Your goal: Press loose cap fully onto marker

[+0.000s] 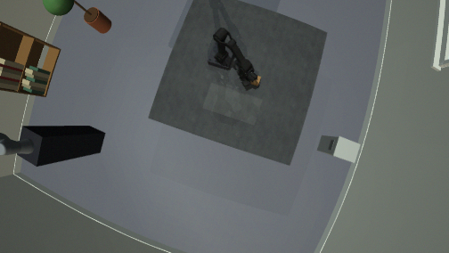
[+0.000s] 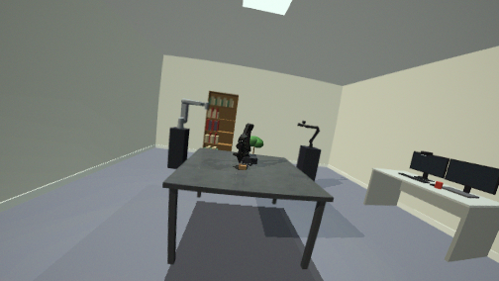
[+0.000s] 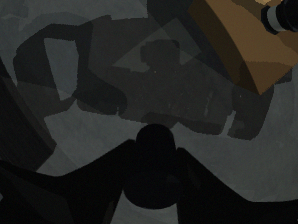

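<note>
My gripper tip is 11 cm short of the holder block, 3 cm to the right of it and 2 cm above it. Round my gripper tip: dark cap (1 cm above).
</note>
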